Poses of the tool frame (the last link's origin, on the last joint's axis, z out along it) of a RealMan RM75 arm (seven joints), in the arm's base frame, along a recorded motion.
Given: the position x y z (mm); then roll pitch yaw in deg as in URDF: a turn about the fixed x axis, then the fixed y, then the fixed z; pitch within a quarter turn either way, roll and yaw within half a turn.
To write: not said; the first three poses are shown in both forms.
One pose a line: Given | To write
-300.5 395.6 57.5 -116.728 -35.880 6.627 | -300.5 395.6 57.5 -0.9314 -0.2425 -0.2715 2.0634
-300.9 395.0 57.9 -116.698 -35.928 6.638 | -300.9 395.0 57.9 -0.9312 -0.2429 -0.2718 2.0630
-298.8 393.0 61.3 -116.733 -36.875 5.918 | -298.8 393.0 61.3 -0.9283 -0.2412 -0.2829 2.0694
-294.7 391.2 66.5 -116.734 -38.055 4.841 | -294.7 391.2 66.5 -0.9247 -0.2377 -0.2975 2.0780
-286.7 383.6 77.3 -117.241 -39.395 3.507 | -286.7 383.6 77.3 -0.9208 -0.2308 -0.3145 2.0971
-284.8 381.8 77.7 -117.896 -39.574 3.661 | -284.8 381.8 77.7 -0.9205 -0.2304 -0.3156 2.1074
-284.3 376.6 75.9 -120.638 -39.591 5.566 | -284.3 376.6 75.9 -0.9212 -0.2361 -0.3091 2.1411
